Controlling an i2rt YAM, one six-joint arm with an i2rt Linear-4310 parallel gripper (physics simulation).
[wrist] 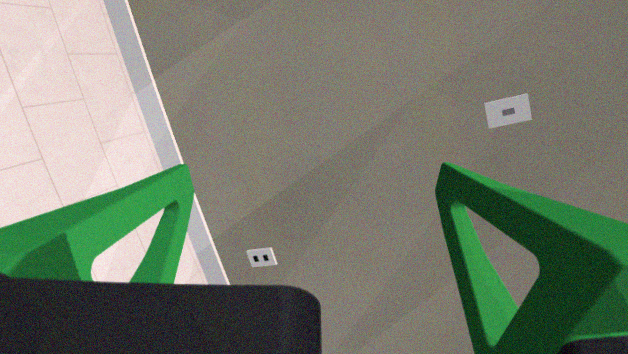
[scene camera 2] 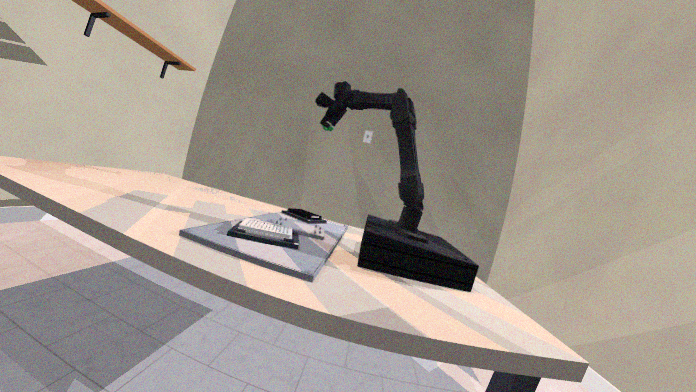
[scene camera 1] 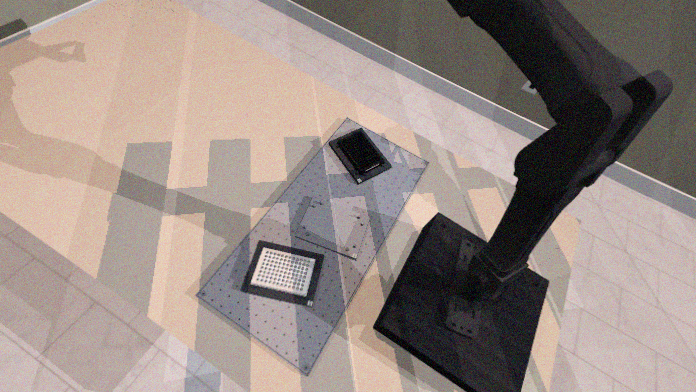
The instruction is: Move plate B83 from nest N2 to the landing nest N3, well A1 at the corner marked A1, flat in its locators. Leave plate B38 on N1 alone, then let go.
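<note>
A white well plate (scene camera 1: 284, 271) (scene camera 2: 265, 228) sits in a dark nest (scene camera 1: 317, 272) at the near end of the perforated board. A black plate (scene camera 1: 360, 149) (scene camera 2: 304, 215) sits in another dark nest (scene camera 1: 372, 174) at the far end. Between them a pale bare nest (scene camera 1: 330, 226) with small locator pins holds no plate. Plate and nest labels are too small to read, so I cannot tell which is B83 or B38. My gripper (scene camera 2: 327, 126) (wrist: 314, 177) is open and empty, high above the board and well apart from both plates. It is out of view in scene camera 1.
The grey-blue board (scene camera 1: 270, 325) (scene camera 2: 300, 265) lies on the wooden table (scene camera 1: 240, 60) (scene camera 2: 400, 320). The black arm base (scene camera 1: 425, 310) (scene camera 2: 415, 262) stands right beside it. A wall shelf (scene camera 2: 145, 40) hangs at the upper left. Wall sockets (wrist: 261, 257) show behind the fingers.
</note>
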